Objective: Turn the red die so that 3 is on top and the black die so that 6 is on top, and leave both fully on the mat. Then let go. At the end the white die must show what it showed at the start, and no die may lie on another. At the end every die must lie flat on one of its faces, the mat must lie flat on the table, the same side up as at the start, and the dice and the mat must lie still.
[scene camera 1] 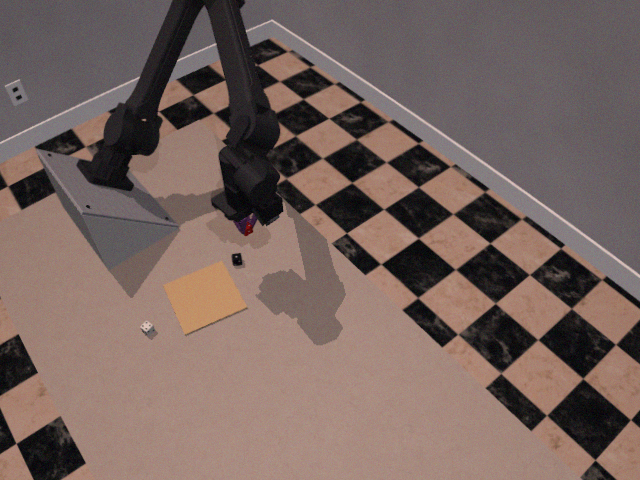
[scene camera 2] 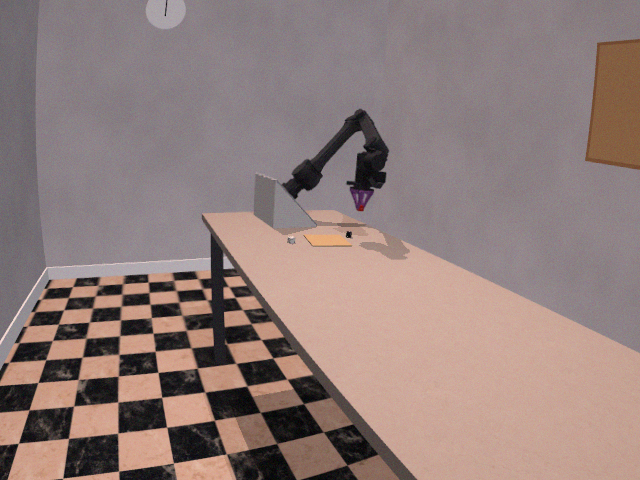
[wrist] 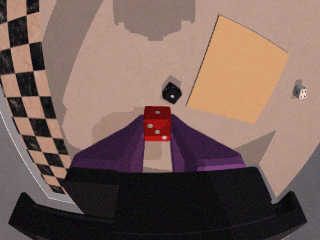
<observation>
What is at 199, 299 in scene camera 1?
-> A mat.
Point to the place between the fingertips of my gripper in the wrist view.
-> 157, 121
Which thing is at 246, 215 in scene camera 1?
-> My gripper.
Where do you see a mat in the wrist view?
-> At 240, 69
</observation>
